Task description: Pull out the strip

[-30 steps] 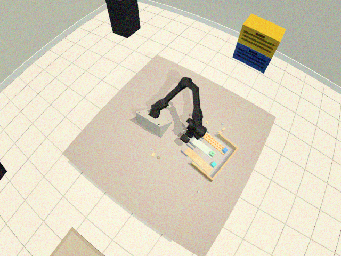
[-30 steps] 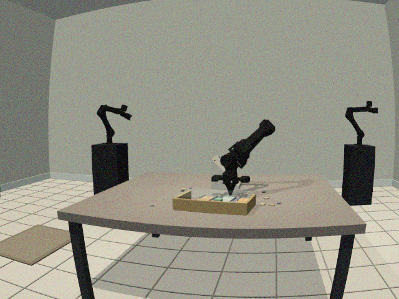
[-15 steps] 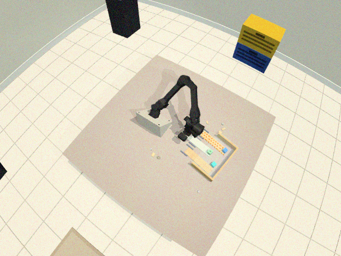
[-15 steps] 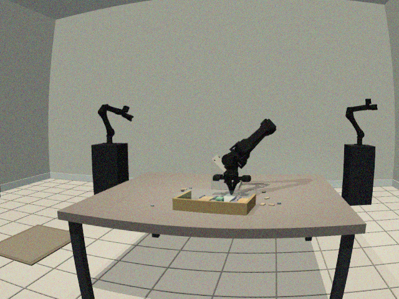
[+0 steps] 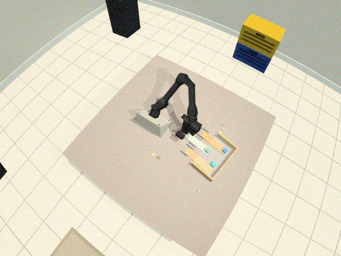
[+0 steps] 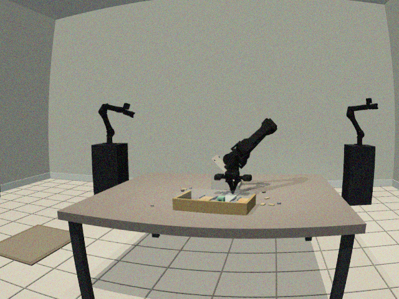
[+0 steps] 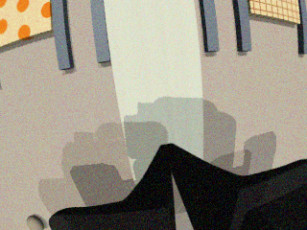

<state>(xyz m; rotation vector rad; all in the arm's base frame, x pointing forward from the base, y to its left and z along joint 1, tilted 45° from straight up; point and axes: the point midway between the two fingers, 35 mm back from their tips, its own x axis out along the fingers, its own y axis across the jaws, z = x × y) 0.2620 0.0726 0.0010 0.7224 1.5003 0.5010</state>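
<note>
My gripper tip is 210 mm short of the labelled cube, 30 mm to the left of it and 10 mm below it.
</note>
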